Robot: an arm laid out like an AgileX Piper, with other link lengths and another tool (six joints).
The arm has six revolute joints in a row. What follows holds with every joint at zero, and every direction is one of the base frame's.
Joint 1 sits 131.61 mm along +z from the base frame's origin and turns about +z.
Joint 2 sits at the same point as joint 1 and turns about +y.
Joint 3 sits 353 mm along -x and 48.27 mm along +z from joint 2 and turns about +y.
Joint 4 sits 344.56 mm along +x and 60.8 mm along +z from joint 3 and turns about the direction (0.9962, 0, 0.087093).
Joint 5 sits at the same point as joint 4 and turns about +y.
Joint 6 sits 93.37 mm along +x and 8.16 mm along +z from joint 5 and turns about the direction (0.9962, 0, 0.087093).
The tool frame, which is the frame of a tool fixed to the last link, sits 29.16 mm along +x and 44 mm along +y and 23.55 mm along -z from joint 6; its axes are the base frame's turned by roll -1.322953, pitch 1.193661 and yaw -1.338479 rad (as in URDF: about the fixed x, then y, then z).
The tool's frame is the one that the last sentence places.
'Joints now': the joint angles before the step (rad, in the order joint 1, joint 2, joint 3, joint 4, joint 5, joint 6). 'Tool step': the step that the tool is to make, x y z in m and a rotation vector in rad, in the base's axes. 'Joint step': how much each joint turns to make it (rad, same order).
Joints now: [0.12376 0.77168 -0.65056 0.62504 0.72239 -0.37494]
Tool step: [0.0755 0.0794 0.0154 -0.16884 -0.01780 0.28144]
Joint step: [0.28131 0.38075 -0.29366 -0.14112 -0.05736 -0.03326]
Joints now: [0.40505 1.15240 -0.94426 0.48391 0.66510 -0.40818]
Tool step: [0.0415 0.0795 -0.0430 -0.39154 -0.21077 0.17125]
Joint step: [0.27604 0.25952 -0.16534 -0.64672 -0.09753 0.27443]
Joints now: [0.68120 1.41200 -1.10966 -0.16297 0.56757 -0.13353]
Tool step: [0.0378 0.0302 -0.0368 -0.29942 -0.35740 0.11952]
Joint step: [0.11345 0.13639 -0.02220 -0.78014 -0.08858 0.38075]
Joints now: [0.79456 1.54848 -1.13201 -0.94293 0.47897 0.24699]
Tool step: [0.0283 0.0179 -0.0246 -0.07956 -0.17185 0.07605]
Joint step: [0.01267 0.09212 -0.00269 -0.48473 -0.05179 0.32705]
